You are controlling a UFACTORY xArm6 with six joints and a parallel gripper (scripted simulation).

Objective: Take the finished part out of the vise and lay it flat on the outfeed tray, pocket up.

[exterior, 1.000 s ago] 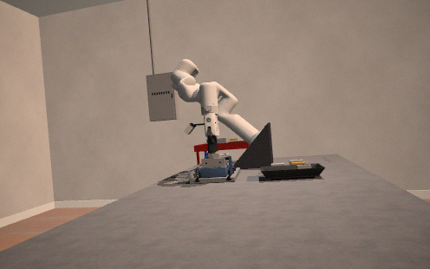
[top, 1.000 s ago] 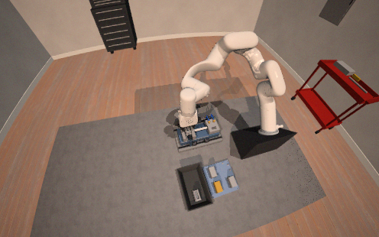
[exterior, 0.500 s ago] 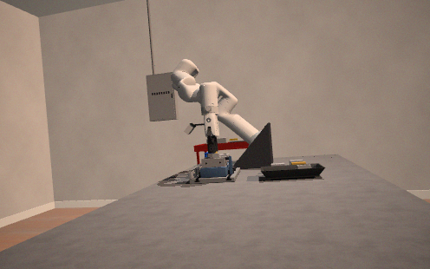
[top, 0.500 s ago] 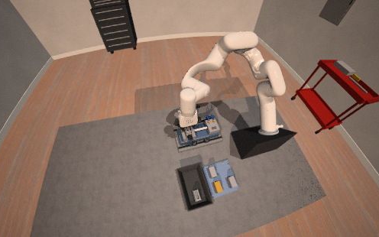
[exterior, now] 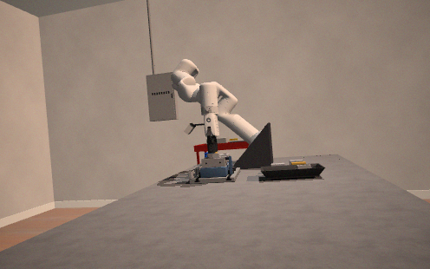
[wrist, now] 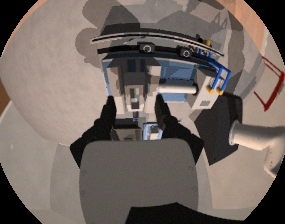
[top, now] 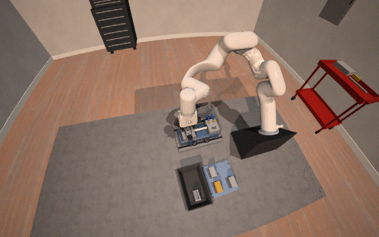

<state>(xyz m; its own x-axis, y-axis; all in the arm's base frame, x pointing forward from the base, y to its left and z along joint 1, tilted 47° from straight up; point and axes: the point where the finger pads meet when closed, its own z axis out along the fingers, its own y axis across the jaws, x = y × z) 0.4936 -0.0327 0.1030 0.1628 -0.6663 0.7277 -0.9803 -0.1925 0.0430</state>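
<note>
My hand is 7 cm past the blue vise, 1 cm to the left of it and 10 cm above it. Round my hand: light blue pallet (17 cm behind, 30 cm to the left, 13 cm below); brass block (14 cm behind, 35 cm to the left, 11 cm below).
</note>
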